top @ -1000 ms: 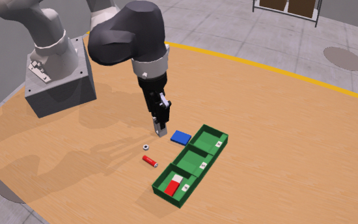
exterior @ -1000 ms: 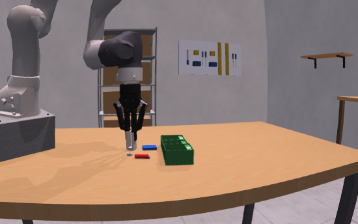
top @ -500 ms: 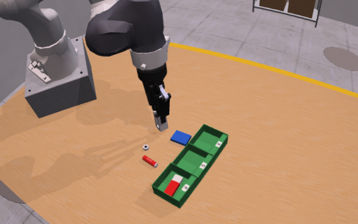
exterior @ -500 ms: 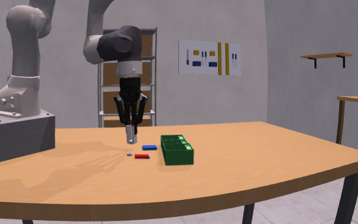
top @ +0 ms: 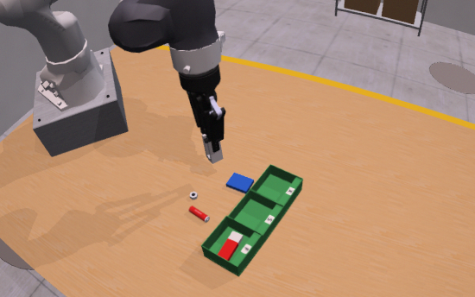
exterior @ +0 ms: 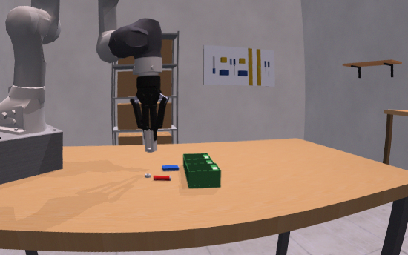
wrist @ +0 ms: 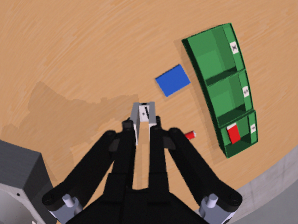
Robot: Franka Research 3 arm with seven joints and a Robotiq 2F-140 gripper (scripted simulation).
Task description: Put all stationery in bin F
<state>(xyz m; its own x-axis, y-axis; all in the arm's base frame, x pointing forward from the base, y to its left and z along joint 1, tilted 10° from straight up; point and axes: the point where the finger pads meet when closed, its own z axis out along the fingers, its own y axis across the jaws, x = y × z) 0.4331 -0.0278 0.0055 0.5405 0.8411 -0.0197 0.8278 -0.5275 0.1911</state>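
Now: hand 16 cm to the left of the eraser, 11 cm short of it and 8 cm above it. The rest, counted from my hand: flat blue block: 9 cm below, 6 cm ahead; then metal nut: 9 cm below, 8 cm to the right, 2 cm behind; then white sharpener-like piece: 3 cm below.
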